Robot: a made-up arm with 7 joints. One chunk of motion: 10 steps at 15 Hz.
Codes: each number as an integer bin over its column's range. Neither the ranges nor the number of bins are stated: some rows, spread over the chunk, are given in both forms.
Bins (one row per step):
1: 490 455 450 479 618 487 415
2: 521 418 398 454 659 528 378
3: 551 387 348 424 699 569 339
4: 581 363 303 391 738 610 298
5: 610 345 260 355 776 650 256
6: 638 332 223 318 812 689 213
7: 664 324 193 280 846 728 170
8: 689 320 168 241 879 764 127
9: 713 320 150 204 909 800 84
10: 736 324 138 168 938 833 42
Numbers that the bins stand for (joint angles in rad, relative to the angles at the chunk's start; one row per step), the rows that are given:
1: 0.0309 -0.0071 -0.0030 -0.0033 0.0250 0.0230 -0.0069
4: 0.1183 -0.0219 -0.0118 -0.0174 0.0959 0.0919 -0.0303
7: 0.1981 -0.0281 -0.0184 -0.0352 0.1596 0.1581 -0.0560
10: 0.2673 -0.0281 -0.0217 -0.0531 0.2140 0.2169 -0.0816
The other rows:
2: 0.0607 -0.0131 -0.0061 -0.0073 0.0492 0.0460 -0.0143
3: 0.0895 -0.0180 -0.0091 -0.0121 0.0728 0.0690 -0.0221
5: 0.1462 -0.0247 -0.0144 -0.0231 0.1183 0.1144 -0.0387
6: 0.1731 -0.0268 -0.0166 -0.0291 0.1396 0.1362 -0.0474
8: 0.2221 -0.0287 -0.0199 -0.0414 0.1791 0.1783 -0.0646
9: 0.2452 -0.0287 -0.0210 -0.0473 0.1968 0.1984 -0.0732

